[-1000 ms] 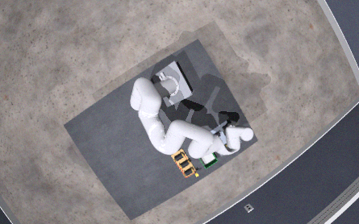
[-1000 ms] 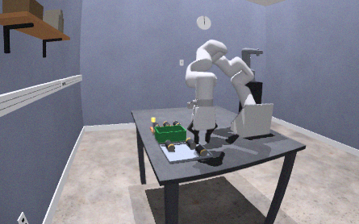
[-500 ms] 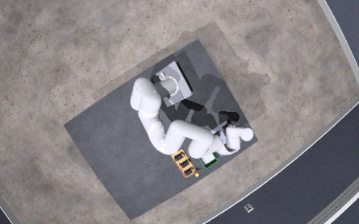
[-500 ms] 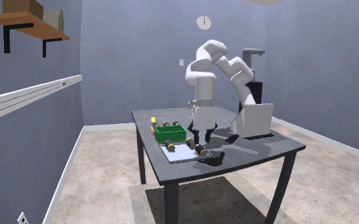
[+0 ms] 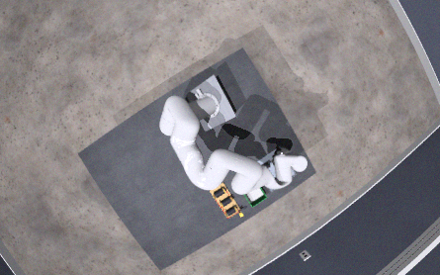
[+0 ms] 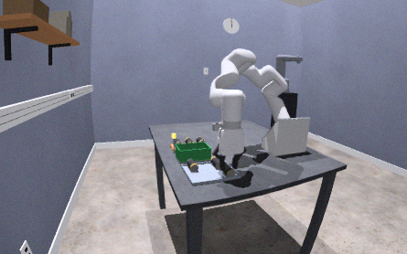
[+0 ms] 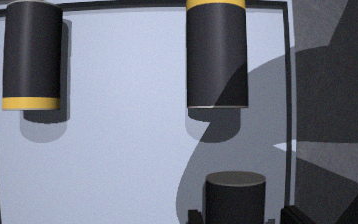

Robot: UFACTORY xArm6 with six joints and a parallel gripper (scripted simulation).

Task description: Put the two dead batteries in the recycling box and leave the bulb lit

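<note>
The green recycling box is 23 cm to the right of my hand, 8 cm ahead of it and 3 cm below it. From my hand the other things lie so: grey tray: 6 cm ahead, 5 cm to the right, 4 cm below.
</note>
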